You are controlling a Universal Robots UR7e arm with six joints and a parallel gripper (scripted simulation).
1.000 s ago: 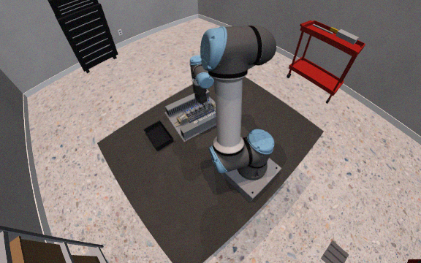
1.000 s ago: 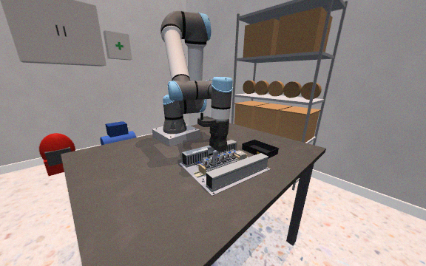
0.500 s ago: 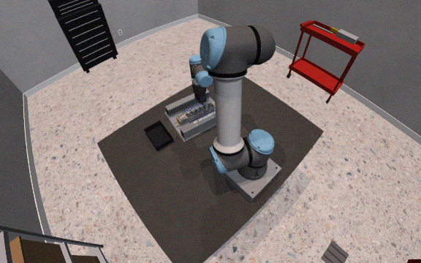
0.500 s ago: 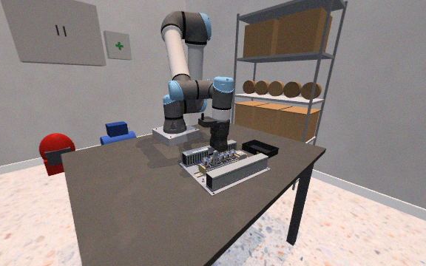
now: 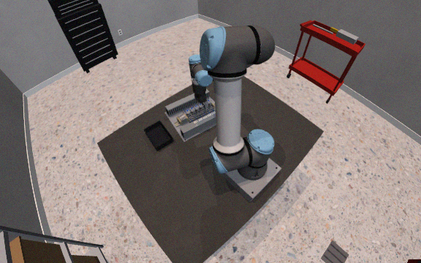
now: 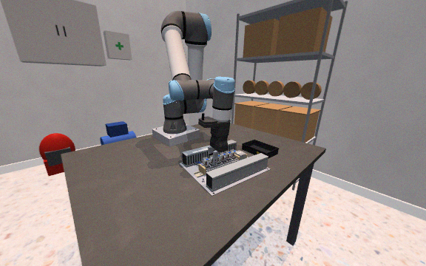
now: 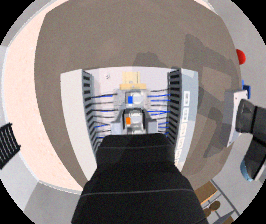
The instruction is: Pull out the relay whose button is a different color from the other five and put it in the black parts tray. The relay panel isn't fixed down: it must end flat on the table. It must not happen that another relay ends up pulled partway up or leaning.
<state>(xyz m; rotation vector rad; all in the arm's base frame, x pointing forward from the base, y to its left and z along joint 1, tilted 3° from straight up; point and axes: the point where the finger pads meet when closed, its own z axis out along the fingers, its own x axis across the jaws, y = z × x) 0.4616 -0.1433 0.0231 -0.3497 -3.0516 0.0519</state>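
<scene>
Right now the relay is 10 mm below my hand. The rest, counted from my hand: black parts tray (50 mm ahead, 330 mm to the left, 40 mm below); then relay panel (10 mm ahead, 70 mm to the left, 30 mm below).
</scene>
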